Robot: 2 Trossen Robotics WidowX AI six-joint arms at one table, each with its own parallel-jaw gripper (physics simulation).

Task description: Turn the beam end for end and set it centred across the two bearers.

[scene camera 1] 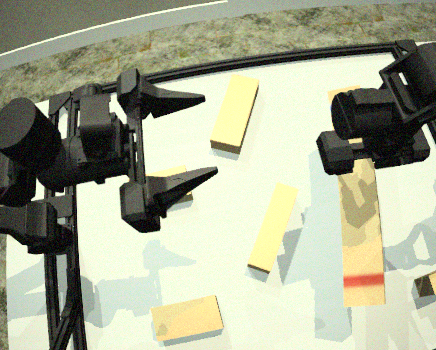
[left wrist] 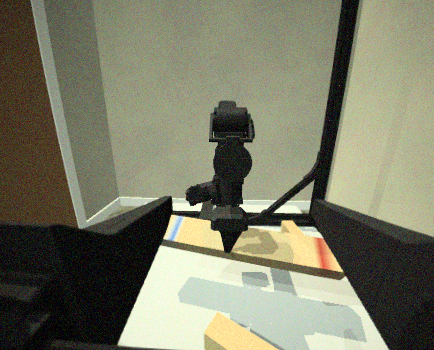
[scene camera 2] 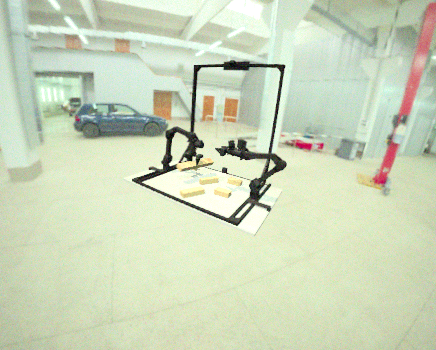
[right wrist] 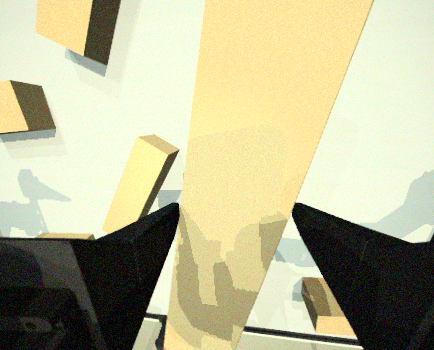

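Pixels of known places: left gripper, fingertip midpoint: (scene camera 1: 211, 131) (left wrist: 241, 204) (scene camera 2: 218, 147); right gripper, fingertip midpoint: (scene camera 1: 356, 169) (left wrist: 226, 241) (scene camera 2: 193, 165) (right wrist: 235, 208); left arm's base, link origin: (scene camera 1: 58, 240) (scene camera 2: 253, 197); right arm's base, link origin: (scene camera 2: 166, 169).
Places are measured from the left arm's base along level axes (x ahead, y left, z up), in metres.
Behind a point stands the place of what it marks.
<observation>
The beam (scene camera 1: 362, 226) {x 0.560, y -0.105, z 0.138 m} (scene camera 2: 194, 164) {x 0.566, y 0.006, z 0.134 m} (left wrist: 264, 243) {x 0.561, y -0.079, z 0.137 m} (right wrist: 264, 121) {x 0.598, y 0.052, z 0.146 m} is a long tan plank with a red band near one end and a blue band near the other. My right gripper (scene camera 1: 353, 153) {x 0.586, y -0.004, z 0.121 m} (scene camera 2: 197, 160) {x 0.586, y -0.004, z 0.121 m} (left wrist: 226, 241) {x 0.586, y -0.004, z 0.121 m} (right wrist: 235, 208) {x 0.586, y -0.004, z 0.121 m} is shut on its middle and holds it level above the white table (scene camera 1: 286, 87) {x 0.550, y 0.282, z -0.019 m}. Two pale yellow bearers (scene camera 1: 235, 112) {x 0.413, y 0.210, z 0.019 m} (scene camera 1: 273, 227) {x 0.436, y -0.050, z 0.025 m} lie flat on the table to the left of the beam; one shows in the right wrist view (right wrist: 140, 182) {x 0.457, y -0.025, z 0.025 m}. My left gripper (scene camera 1: 210, 135) {x 0.352, y -0.002, z 0.323 m} (scene camera 2: 220, 150) {x 0.352, y -0.002, z 0.323 m} (left wrist: 241, 204) {x 0.352, y -0.002, z 0.323 m} is open and empty, high over the table's left side.
A small tan block (scene camera 1: 175, 171) {x 0.271, y 0.098, z 0.019 m} lies under my left gripper and a wider one (scene camera 1: 187, 317) {x 0.254, y -0.186, z 0.019 m} near the front edge. Another small block (right wrist: 320, 305) {x 0.716, y -0.211, z 0.029 m} (left wrist: 290, 227) {x 0.770, y -0.219, z 0.044 m} lies by the right arm's base. A black frame (scene camera 1: 251, 60) {x 0.483, y 0.364, z 0.001 m} edges the table.
</observation>
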